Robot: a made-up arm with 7 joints.
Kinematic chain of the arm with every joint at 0, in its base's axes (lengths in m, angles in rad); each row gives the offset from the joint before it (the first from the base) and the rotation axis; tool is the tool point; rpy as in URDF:
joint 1: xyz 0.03 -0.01 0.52 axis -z
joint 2: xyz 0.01 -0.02 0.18 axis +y
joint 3: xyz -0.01 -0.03 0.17 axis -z
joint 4: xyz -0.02 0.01 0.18 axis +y
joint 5: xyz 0 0 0.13 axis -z
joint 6: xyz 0 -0.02 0.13 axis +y
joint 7: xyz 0 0.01 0.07 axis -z
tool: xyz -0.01 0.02 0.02 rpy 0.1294 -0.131 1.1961
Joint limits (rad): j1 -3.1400..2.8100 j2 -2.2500..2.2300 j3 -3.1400..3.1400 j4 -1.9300..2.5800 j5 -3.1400..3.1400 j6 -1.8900..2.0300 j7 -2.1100..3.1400
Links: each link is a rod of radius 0.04 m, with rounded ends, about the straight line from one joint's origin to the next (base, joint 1, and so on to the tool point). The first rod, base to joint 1, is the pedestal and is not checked.
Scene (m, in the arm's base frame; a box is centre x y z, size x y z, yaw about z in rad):
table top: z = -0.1
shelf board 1: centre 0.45 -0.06 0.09 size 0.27 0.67 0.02 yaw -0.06
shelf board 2: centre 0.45 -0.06 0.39 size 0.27 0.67 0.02 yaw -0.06
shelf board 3: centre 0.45 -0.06 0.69 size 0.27 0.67 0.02 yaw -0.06
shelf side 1: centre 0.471 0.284 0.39 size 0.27 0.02 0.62 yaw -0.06
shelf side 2: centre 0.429 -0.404 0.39 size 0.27 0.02 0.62 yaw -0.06
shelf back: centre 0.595 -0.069 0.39 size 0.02 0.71 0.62 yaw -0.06
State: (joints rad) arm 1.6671 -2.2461 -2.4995 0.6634 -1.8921 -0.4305 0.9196
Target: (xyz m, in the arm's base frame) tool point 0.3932 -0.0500 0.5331
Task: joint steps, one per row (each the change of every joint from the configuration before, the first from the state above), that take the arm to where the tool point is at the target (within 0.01 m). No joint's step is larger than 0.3 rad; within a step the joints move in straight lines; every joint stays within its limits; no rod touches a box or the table.
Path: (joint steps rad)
1: 0.1039 -0.0010 0.0158 0.2271 -0.0171 -0.1211 0.1188
2: 0.1039 -0.0009 0.0157 0.2271 -0.0171 -0.1212 0.1187
3: 0.1039 -0.0010 0.0158 0.2272 -0.0171 -0.1211 0.1188
4: 0.1038 -0.0010 0.0157 0.2271 -0.0171 -0.1211 0.1188
5: 0.0348 0.1284 0.0429 0.2290 -0.0552 0.0816 -0.1625
6: 0.0347 0.1285 0.0428 0.2291 -0.0551 0.0817 -0.1624
7: 0.0348 0.1284 0.0429 0.2290 -0.0552 0.0817 -0.1624
8: 0.1347 -0.0186 0.2129 -0.2940 0.0574 0.0118 -0.0072
9: 0.1348 -0.0185 0.2130 -0.2940 0.0573 0.0119 -0.0073

